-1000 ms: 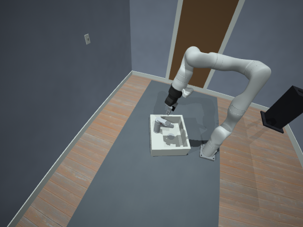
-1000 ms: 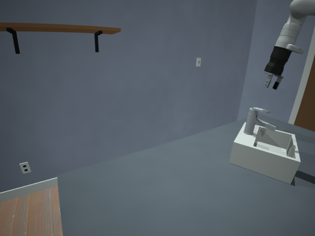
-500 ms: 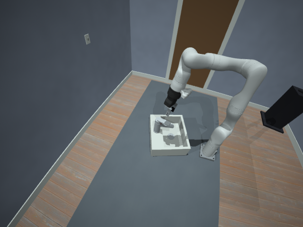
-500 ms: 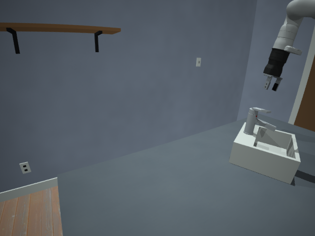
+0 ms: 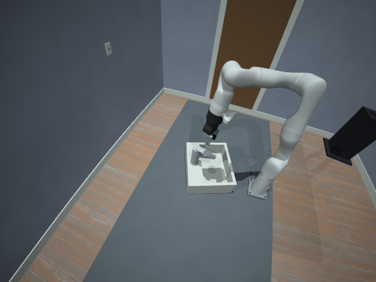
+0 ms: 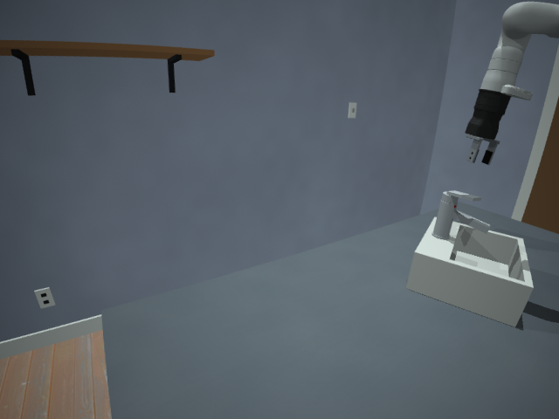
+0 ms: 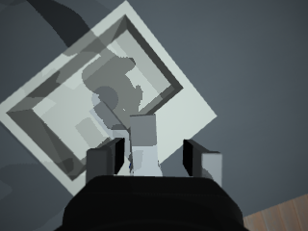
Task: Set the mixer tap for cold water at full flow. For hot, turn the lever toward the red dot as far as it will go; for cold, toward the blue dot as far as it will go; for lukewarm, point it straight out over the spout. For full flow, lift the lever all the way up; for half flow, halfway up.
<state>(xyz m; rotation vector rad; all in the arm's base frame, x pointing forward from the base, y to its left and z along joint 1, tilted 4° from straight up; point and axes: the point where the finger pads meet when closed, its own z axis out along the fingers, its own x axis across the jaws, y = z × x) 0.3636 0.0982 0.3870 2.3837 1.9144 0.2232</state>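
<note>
My gripper is now 2 cm short of the flat lever, 1 cm to the left of it and 12 cm above it. From my hand the other things lie so: white basin: 4 cm behind, 7 cm to the right, 35 cm below; grey mixer tap: 5 cm ahead, 2 cm to the right, 17 cm below.
</note>
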